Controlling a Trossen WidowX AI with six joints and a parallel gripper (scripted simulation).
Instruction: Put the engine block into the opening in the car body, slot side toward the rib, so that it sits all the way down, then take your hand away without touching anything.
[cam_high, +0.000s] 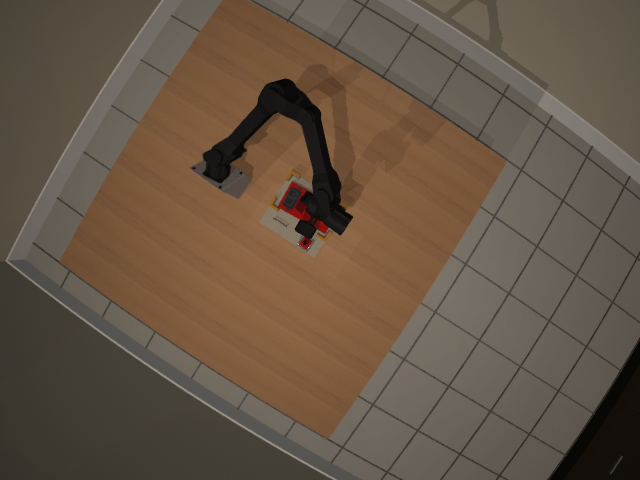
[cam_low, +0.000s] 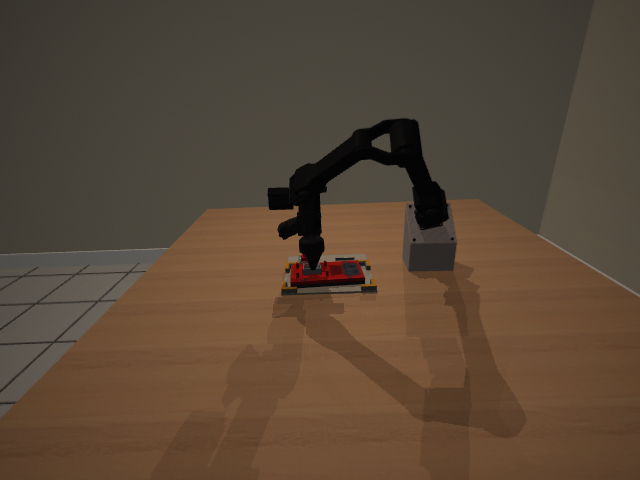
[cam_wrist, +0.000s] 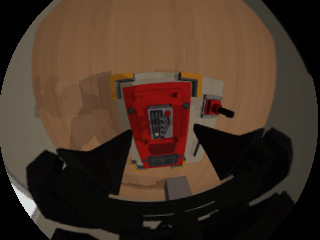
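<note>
Right now my gripper tip is 3 cm above the engine block and 1 cm to the right of it.
</note>
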